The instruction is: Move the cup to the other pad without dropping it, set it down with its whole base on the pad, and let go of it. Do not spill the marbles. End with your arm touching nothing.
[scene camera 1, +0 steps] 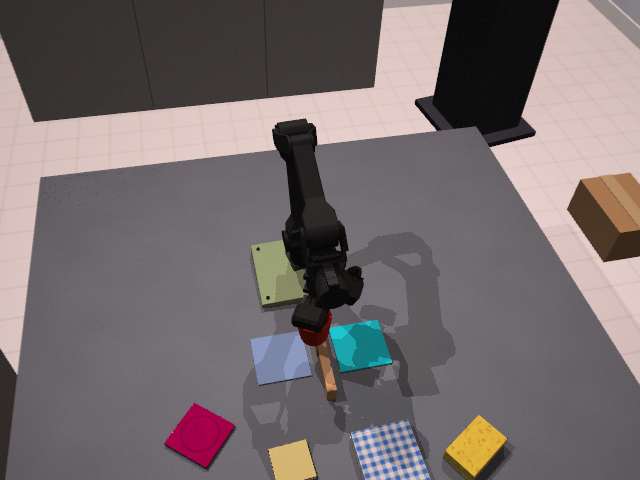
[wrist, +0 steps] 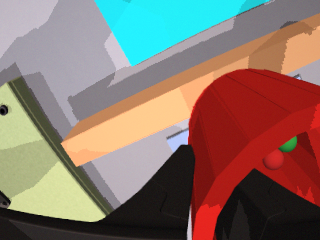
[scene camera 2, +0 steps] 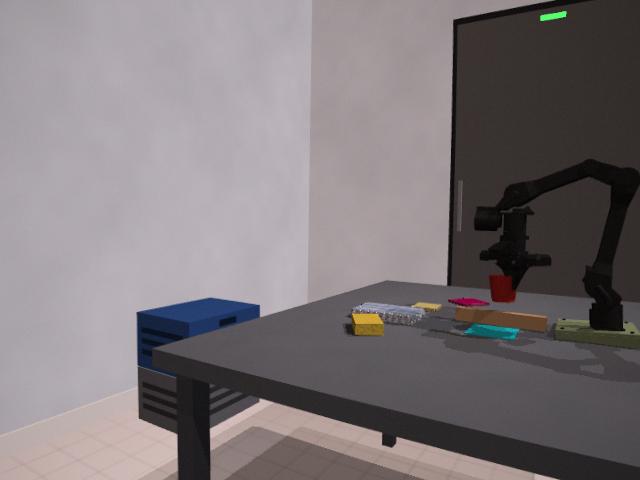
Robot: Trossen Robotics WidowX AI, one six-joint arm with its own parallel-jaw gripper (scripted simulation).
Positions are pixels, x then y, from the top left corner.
Labels:
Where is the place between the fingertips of my gripper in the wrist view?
At 198,156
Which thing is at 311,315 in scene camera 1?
My gripper.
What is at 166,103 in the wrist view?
A wooden bar.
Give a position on a red cup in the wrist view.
244,115

